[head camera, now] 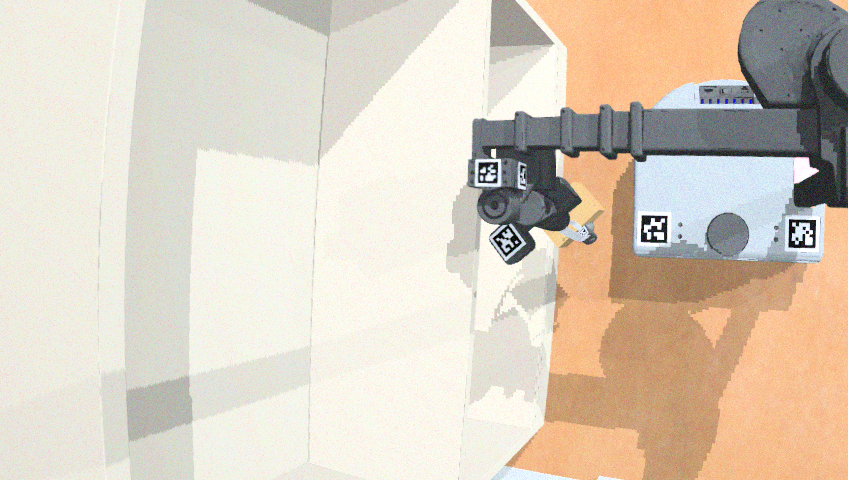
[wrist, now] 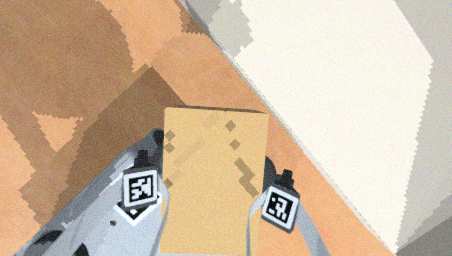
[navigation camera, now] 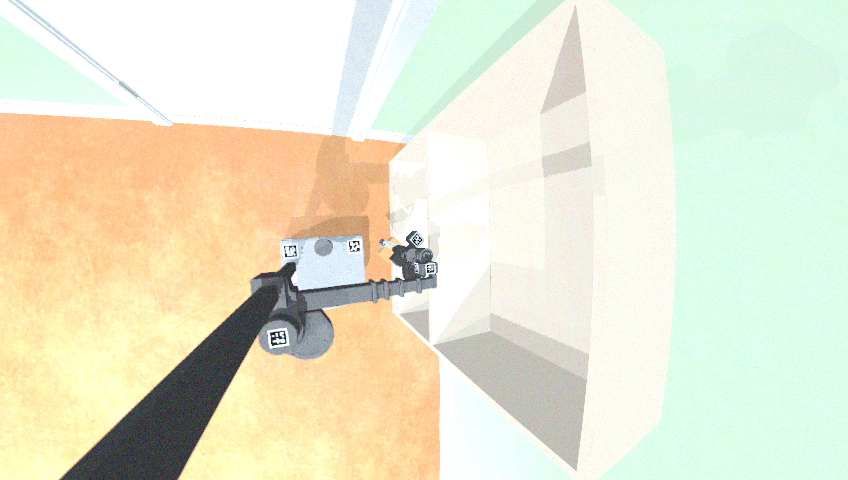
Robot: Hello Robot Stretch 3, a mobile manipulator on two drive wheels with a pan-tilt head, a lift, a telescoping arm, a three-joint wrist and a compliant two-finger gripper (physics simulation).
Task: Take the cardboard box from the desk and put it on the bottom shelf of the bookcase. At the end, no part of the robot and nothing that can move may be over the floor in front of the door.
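Where they show: gripper, fingertip midpoint: (head camera: 574,214) (wrist: 215,164) (navigation camera: 388,249); robot's base, origin of the base link: (head camera: 725,232) (navigation camera: 322,246).
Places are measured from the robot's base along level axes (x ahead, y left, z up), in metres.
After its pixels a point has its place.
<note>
The cardboard box (head camera: 587,202) {x -0.039, y -0.226, z 0.297 m} (navigation camera: 385,253) {x -0.031, y -0.231, z 0.296 m} (wrist: 212,200) {x -0.026, y -0.254, z 0.295 m} is a tan block. My gripper (wrist: 215,164) {x -0.022, y -0.257, z 0.245 m} is shut on the box, with one finger on each side of it. The box is held in the air at the front edge of the bookcase; in the wrist view the edge runs diagonally past its upper right corner, with orange floor on both sides of the box. The white bookcase (head camera: 35,237) {x 0.016, y -0.415, z 1.060 m} (navigation camera: 630,237) {x 0.029, y -0.413, z 1.060 m} (wrist: 325,75) {x -0.064, y -0.420, z 0.100 m} has its bottom shelf (head camera: 511,350) {x 0.244, y -0.405, z 0.100 m} (navigation camera: 410,178) {x 0.315, y -0.432, z 0.101 m} beside and below the wrist. The desk cannot be made out for certain.
The telescoping arm (head camera: 714,132) {x -0.101, y -0.029, z 0.603 m} (navigation camera: 339,295) {x -0.099, y -0.022, z 0.603 m} reaches from the mast to the bookcase. The robot's base (head camera: 660,184) {x -0.079, y -0.121, z 0.160 m} (navigation camera: 330,267) {x -0.083, y -0.022, z 0.160 m} stands on the orange floor before the bookcase. The white door (navigation camera: 238,59) {x 0.554, y 0.218, z 0.500 m} is at the upper left. A pale surface (navigation camera: 470,422) {x -0.933, y -0.599, z 0.312 m} adjoins the bookcase's lower side.
</note>
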